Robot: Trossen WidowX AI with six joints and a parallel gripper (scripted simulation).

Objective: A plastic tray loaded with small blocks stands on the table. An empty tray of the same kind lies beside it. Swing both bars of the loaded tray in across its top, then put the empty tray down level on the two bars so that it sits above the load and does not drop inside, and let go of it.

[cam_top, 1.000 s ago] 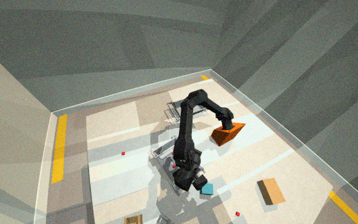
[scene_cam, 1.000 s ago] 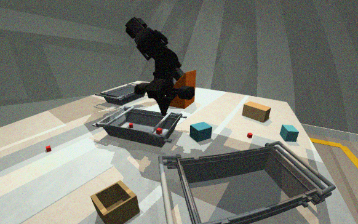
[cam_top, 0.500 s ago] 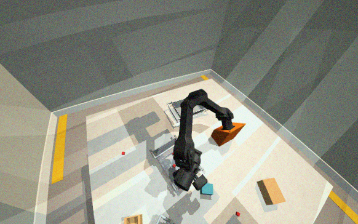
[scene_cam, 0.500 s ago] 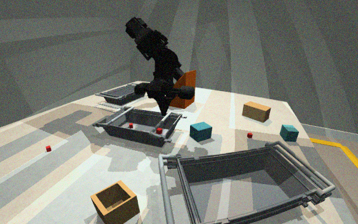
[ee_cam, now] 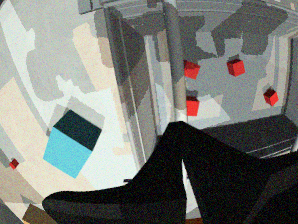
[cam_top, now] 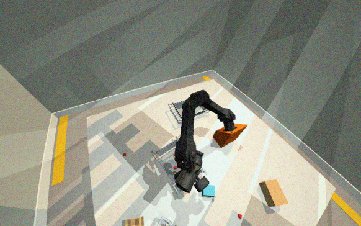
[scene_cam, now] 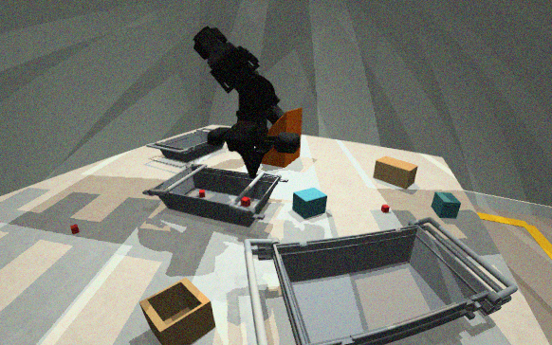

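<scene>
My gripper tip is now 39 cm to the left of the tray, 35 cm past it and 4 cm above it.
</scene>
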